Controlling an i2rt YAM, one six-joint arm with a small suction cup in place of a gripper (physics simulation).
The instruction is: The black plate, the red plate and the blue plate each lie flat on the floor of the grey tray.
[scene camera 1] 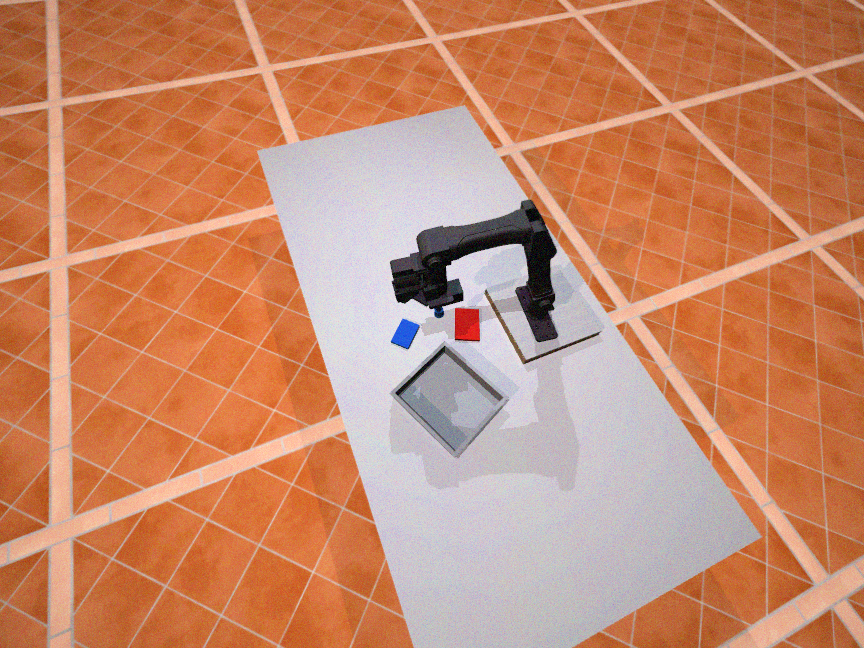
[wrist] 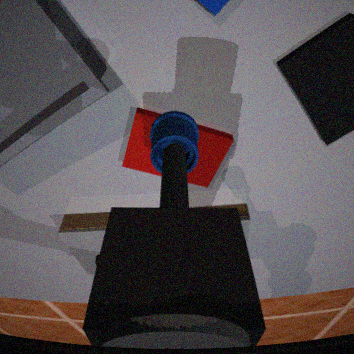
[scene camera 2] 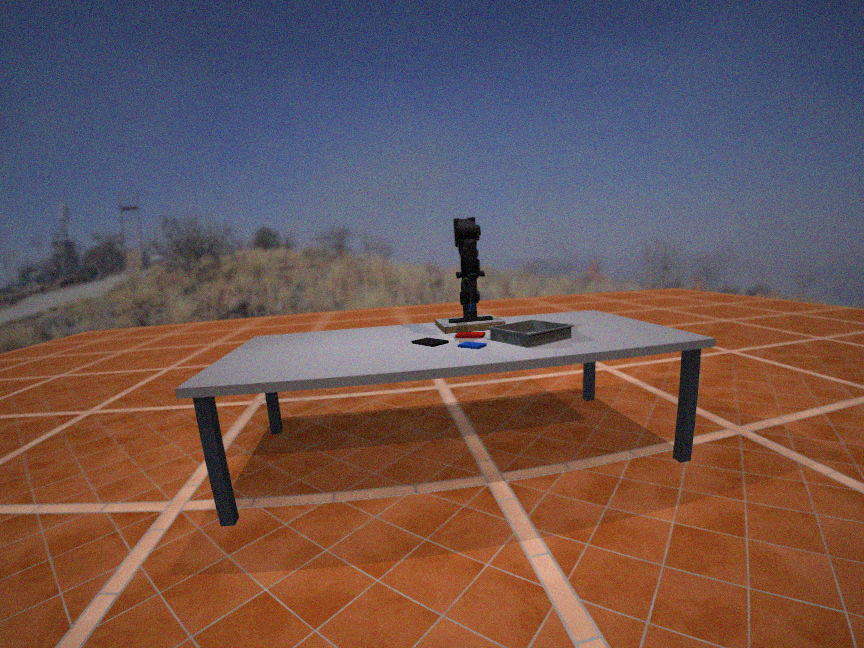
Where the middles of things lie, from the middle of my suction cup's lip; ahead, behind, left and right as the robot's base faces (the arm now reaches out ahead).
Right now the red plate [scene camera 1: 466,320] is 10 cm behind my suction cup and 12 cm below it. Round my suction cup: grey tray [scene camera 1: 446,394]: 2 cm ahead, 22 cm to the left, 10 cm below; black plate [wrist: 312,69]: 1 cm behind, 17 cm to the right, 12 cm below.
